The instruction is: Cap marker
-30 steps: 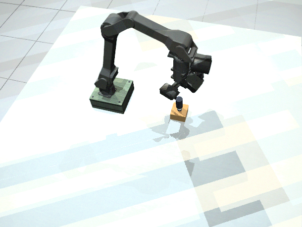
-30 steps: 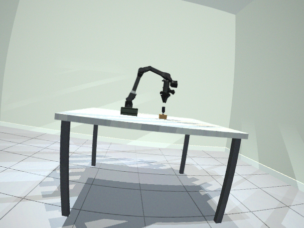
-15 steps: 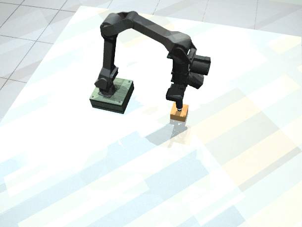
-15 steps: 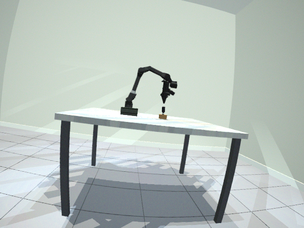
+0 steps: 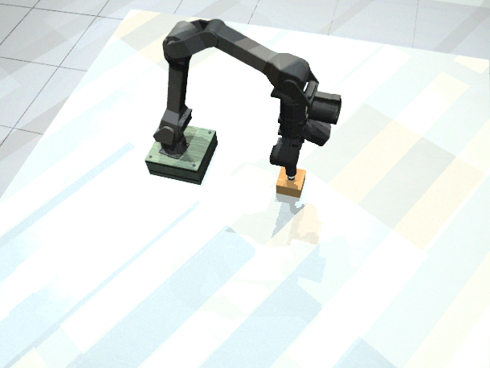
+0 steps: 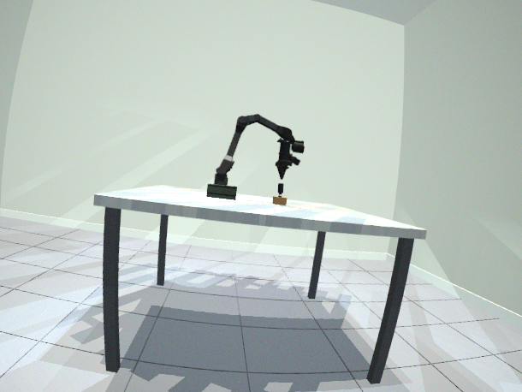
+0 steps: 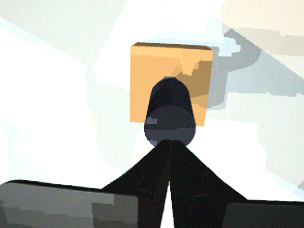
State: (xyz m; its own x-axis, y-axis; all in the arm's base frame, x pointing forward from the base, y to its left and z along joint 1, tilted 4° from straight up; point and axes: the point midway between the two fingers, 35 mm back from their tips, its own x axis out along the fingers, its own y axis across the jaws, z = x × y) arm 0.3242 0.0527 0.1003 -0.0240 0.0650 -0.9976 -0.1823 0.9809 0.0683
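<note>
Now: the dark marker cap 50 mm below my gripper tip.
</note>
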